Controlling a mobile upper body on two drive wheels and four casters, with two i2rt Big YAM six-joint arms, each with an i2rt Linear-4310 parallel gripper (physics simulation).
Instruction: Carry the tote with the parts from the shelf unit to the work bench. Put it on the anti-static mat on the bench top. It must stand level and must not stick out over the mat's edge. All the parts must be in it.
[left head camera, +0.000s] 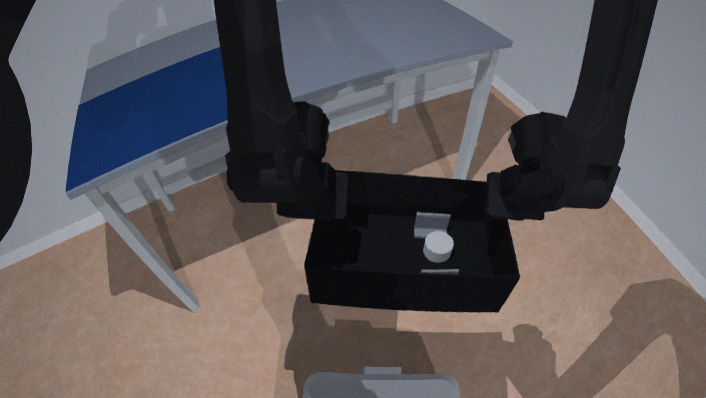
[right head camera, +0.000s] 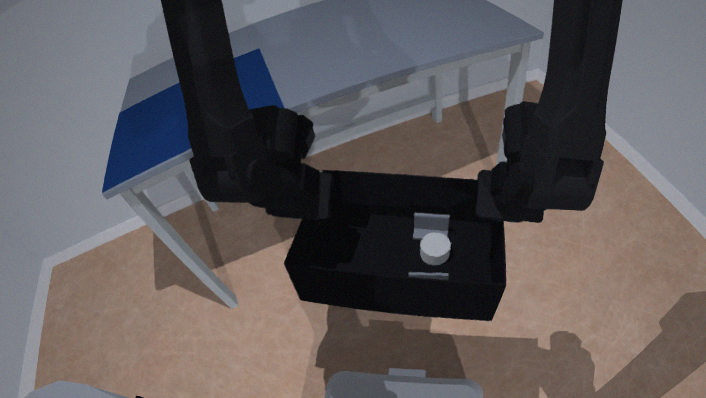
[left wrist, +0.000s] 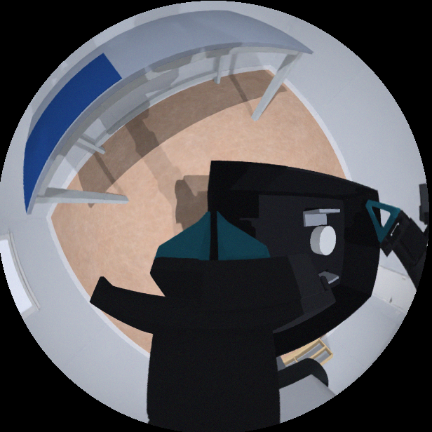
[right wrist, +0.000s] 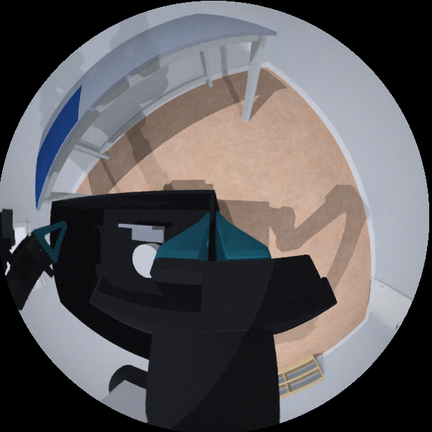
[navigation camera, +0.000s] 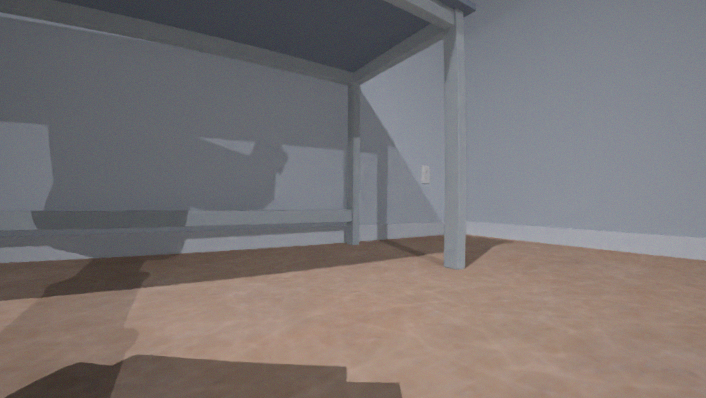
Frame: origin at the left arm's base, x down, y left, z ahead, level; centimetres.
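Seen in the pictures: left gripper, between the fingertips: (right head camera: 322, 201); right gripper, between the fingertips: (left head camera: 494, 202) (right head camera: 496, 202).
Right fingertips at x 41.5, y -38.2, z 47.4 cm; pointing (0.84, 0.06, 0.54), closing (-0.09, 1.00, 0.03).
A point is followed by its place in that frame.
The black tote (left head camera: 410, 267) @(x 46.7, y -23.2, z 37.3 cm) hangs above the floor between my two arms, roughly level. Inside it lie a grey cylinder (left head camera: 437, 246) @(x 44.7, y -27.6, z 40.2 cm), a grey block (left head camera: 431, 223) @(x 46.0, y -27.1, z 45.7 cm) and a thin flat grey strip (left head camera: 439, 270) @(x 42.3, y -27.1, z 34.4 cm). My left gripper (left wrist: 213, 212) is shut, with its teal fingers against the tote's left end wall. My right gripper (right wrist: 214, 213) is shut, against the right end wall. In the head views the fingertips are lost in black against the tote. The blue anti-static mat (left head camera: 147, 114) @(x 49.4, y 49.4, z 83.0 cm) lies on the grey work bench (left head camera: 345, 44) @(x 49.6, y -7.2, z 117.2 cm), up and to the left of the tote.
The bench's near leg (left head camera: 147, 252) @(x 89.1, y 58.9, z 58.7 cm) stands left of the tote, and another leg (left head camera: 471, 118) @(x 90.4, y -59.3, z 131.1 cm) stands behind it. Grey walls close the corner on the right. My base (left head camera: 380, 384) @(x 115.0, y -21.7, z 28.2 cm) shows at the bottom edge. A yellowish framed unit (right wrist: 300, 376) shows low in the right wrist view.
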